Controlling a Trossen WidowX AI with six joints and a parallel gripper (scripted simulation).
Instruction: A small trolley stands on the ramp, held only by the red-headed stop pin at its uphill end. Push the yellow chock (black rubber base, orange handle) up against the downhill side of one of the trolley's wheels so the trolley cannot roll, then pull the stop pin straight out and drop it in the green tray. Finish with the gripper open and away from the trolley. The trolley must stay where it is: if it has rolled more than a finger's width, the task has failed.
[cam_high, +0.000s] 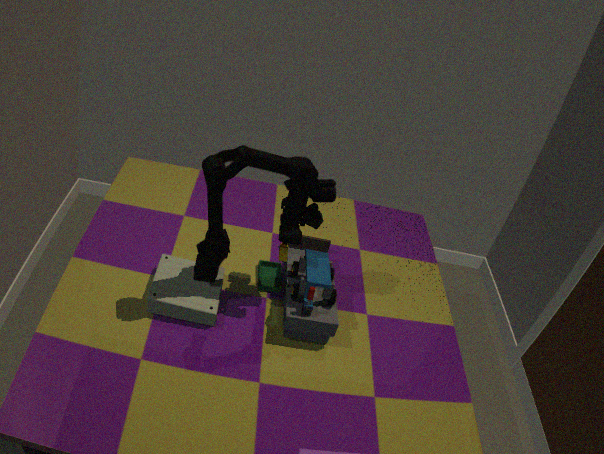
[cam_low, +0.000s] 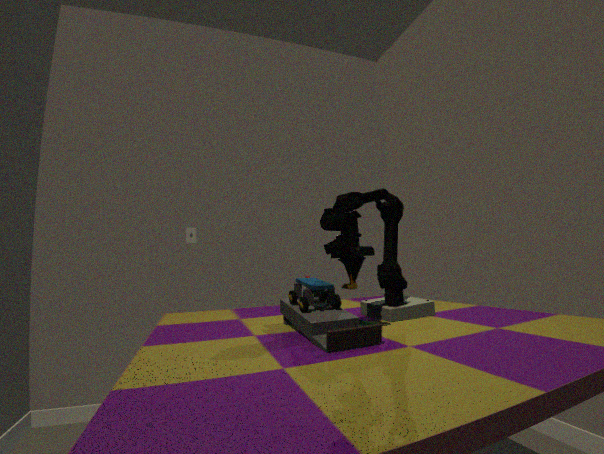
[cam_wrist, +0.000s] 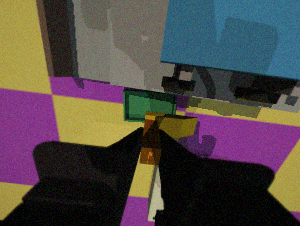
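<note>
My gripper tip is now 5 cm short of the red-headed stop pin, 21 cm to the left of it and 3 cm above it. The rest, counted from my gripper tip: grey ramp (9 cm ahead, 10 cm to the right, 11 cm below); blue-topped trolley (9 cm ahead, 10 cm to the right, 5 cm below); yellow chock (2 cm to the right, 1 cm below).
</note>
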